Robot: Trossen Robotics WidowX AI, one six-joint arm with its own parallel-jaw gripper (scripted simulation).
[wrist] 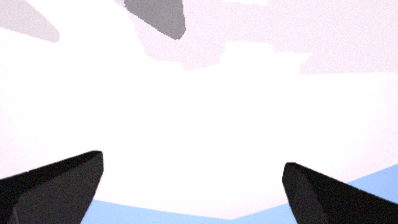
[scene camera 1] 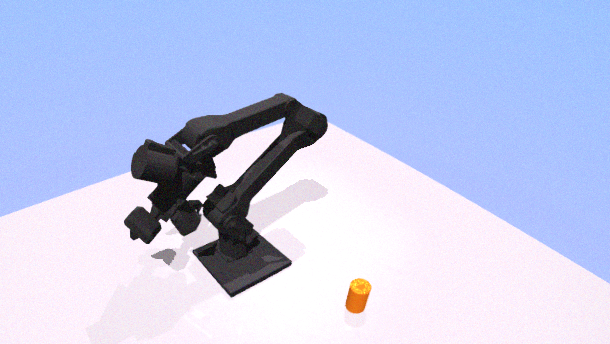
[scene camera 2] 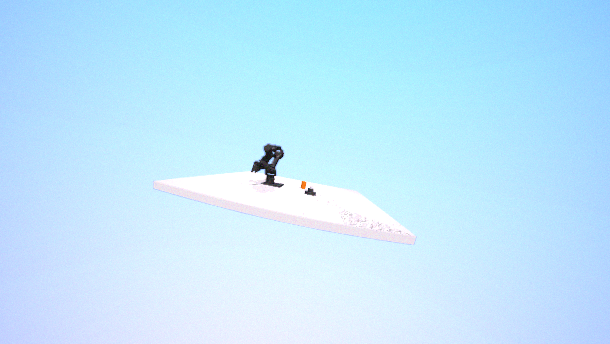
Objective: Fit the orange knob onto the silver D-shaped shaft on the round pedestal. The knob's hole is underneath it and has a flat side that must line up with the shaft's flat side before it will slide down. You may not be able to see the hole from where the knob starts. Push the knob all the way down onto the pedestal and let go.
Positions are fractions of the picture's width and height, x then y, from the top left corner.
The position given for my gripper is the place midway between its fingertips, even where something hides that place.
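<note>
Nothing is held in my gripper (scene camera 1: 0.23, 0.66), which is open. From the wrist, too, I can see my gripper (wrist: 0.49, 0.75).
</note>
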